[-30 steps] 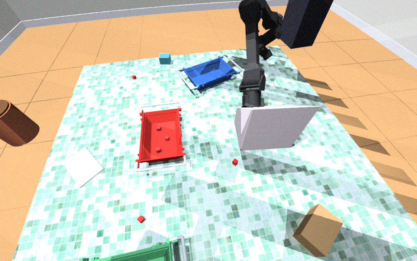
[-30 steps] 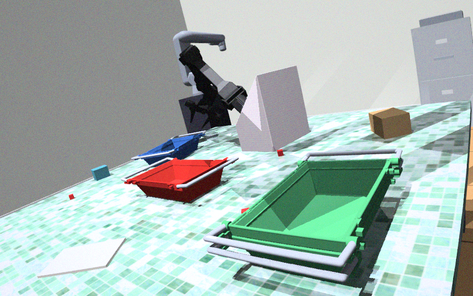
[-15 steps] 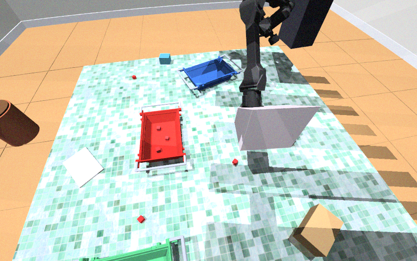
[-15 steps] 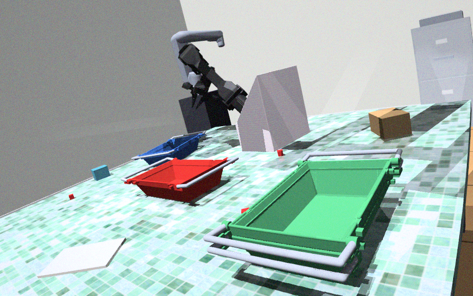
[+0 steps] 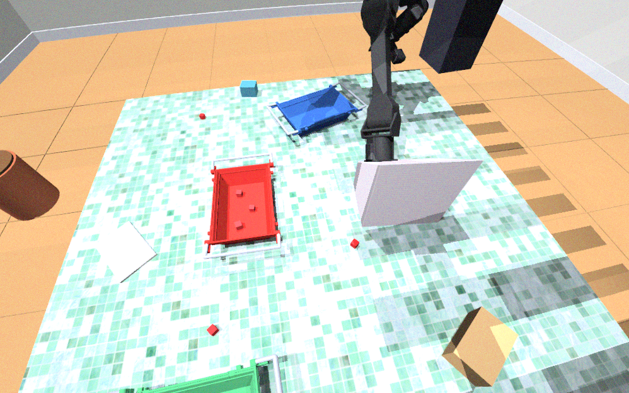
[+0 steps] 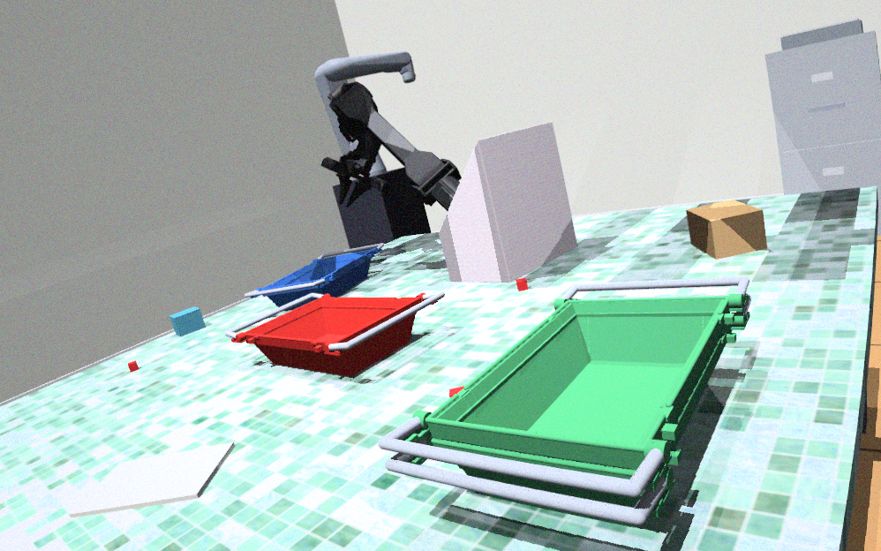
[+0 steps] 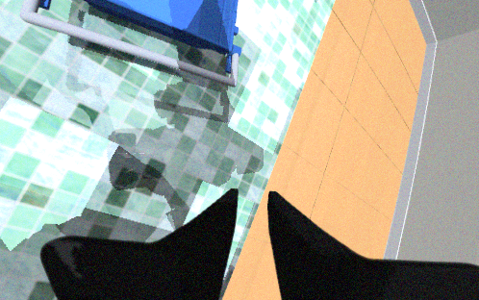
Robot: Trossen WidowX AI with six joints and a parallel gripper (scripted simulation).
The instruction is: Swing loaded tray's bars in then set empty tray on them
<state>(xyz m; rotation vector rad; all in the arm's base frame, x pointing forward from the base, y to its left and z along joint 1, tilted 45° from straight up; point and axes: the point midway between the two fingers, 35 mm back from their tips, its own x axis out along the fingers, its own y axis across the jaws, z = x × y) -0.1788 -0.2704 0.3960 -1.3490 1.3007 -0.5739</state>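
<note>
Right now the blue tray is 24 cm ahead of my gripper tip, 12 cm below it and 11 cm to the left of it. Round my gripper tip: tan box (93 cm to the left, 14 cm below, 14 cm ahead); flat white plate (88 cm ahead, 48 cm to the left, 16 cm below); cyan cube (45 cm ahead, 14 cm below, 13 cm to the right).
</note>
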